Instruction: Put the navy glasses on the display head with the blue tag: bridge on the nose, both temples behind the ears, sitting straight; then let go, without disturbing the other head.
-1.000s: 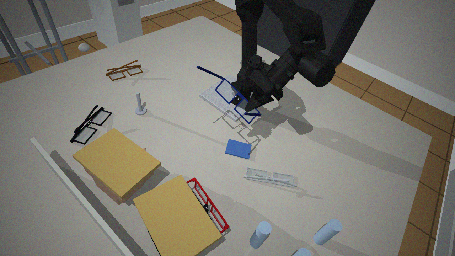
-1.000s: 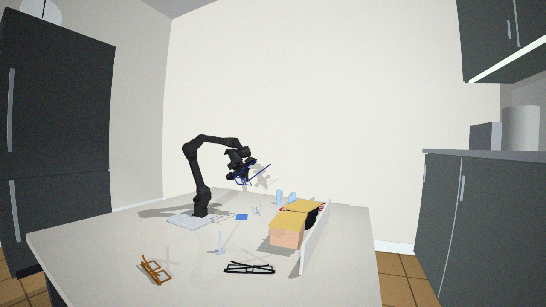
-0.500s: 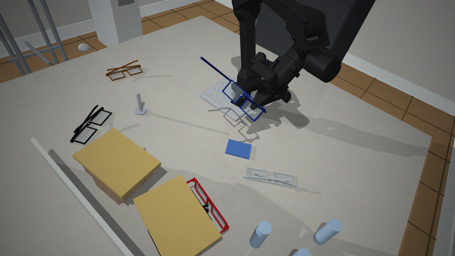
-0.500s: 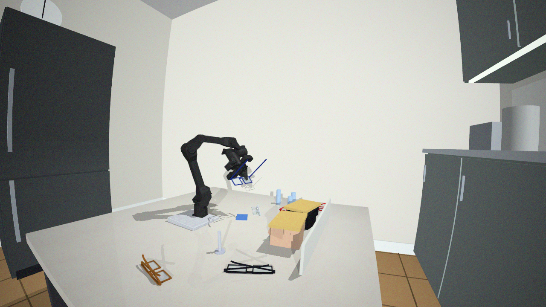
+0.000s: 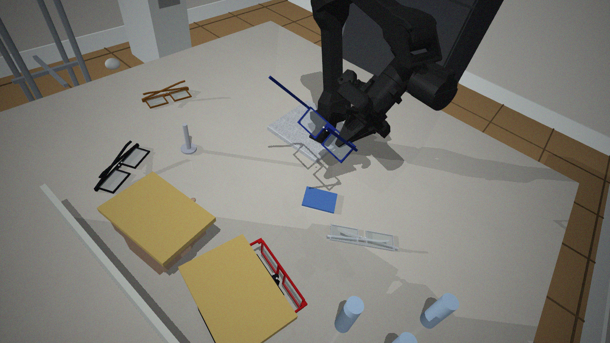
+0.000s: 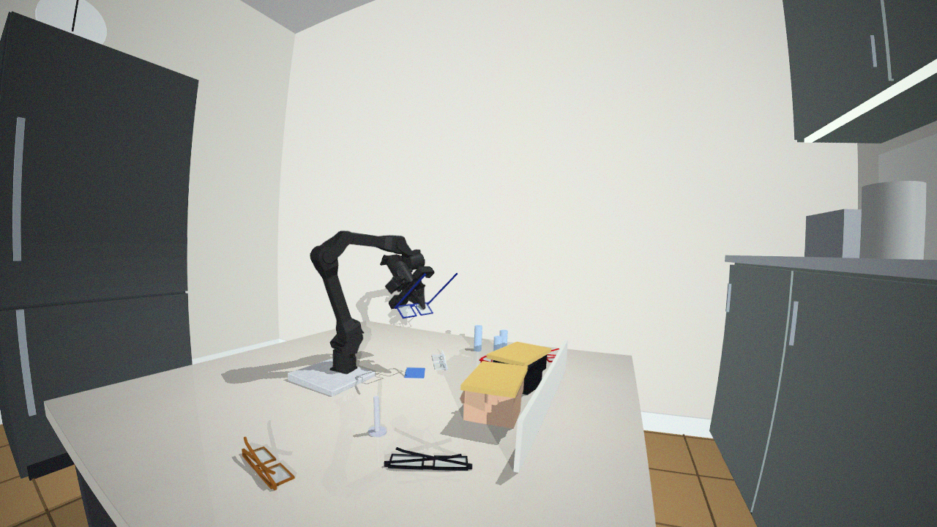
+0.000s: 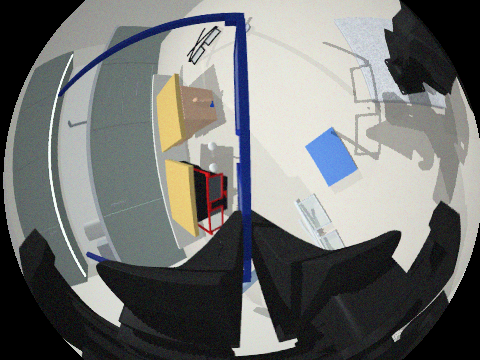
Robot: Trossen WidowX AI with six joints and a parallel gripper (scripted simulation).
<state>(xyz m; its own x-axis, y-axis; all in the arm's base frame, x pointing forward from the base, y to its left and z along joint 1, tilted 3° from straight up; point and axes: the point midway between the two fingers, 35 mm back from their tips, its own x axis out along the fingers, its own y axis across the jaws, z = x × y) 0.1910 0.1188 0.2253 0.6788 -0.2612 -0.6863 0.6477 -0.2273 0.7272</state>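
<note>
Now: the skin-coloured display head 24 cm ahead of my gripper tip, 22 cm to the right of it and 15 cm below it. Round my gripper tip: grey post stand (4 cm ahead, 38 cm to the right, 18 cm below); then white panel (39 cm ahead, 13 cm to the right, 15 cm below); then blue card (2 cm behind, 1 cm to the right, 21 cm below).
</note>
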